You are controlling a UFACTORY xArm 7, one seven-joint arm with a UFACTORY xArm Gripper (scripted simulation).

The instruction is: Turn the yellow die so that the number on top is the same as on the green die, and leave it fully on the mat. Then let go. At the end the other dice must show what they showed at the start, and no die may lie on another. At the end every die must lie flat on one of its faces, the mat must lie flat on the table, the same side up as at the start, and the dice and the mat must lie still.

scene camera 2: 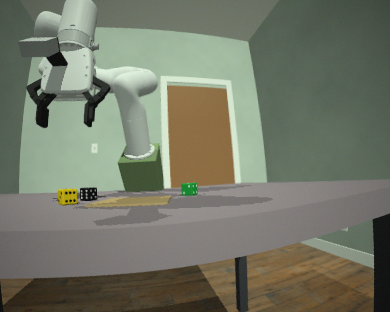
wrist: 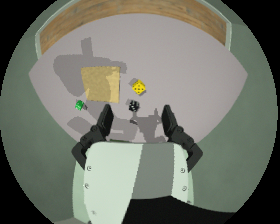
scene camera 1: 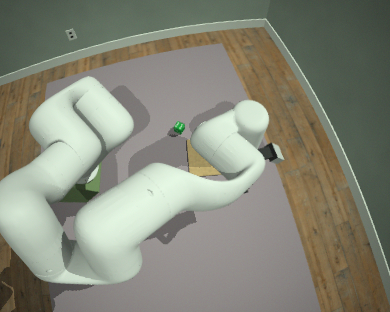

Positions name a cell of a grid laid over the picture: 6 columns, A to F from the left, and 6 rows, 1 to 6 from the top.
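Observation:
My gripper (scene camera 2: A3), also (wrist: C3). Tan mat (wrist: C3).

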